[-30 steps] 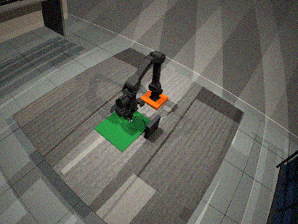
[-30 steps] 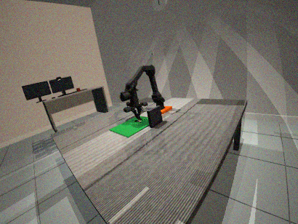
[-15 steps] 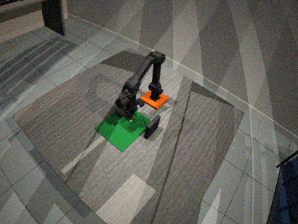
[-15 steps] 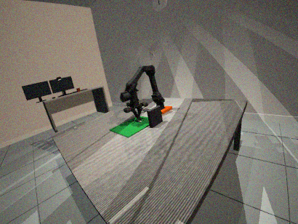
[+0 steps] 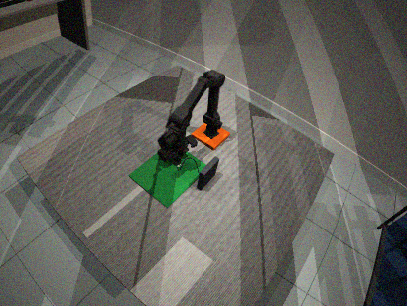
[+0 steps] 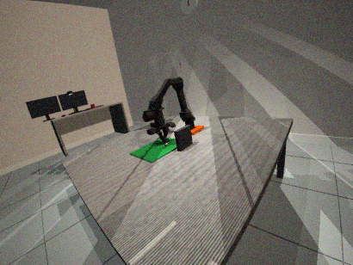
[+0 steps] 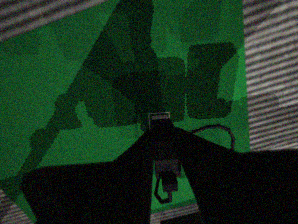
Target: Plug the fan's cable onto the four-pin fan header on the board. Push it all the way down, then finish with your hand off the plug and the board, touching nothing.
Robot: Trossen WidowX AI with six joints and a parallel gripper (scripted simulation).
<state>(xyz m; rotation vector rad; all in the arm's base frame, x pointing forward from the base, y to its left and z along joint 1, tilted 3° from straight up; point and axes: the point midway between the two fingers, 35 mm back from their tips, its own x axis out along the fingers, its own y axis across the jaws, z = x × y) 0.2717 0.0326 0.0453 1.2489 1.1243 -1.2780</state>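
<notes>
The dark plug is 1 cm to the left of my gripper tip and 1 cm above it. The rest, counted from my gripper tip: pale four-pin header (1 cm to the left, 3 cm below); green board (6 cm ahead, 2 cm to the left, 4 cm below); dark fan (4 cm behind, 16 cm to the left, 3 cm above).
</notes>
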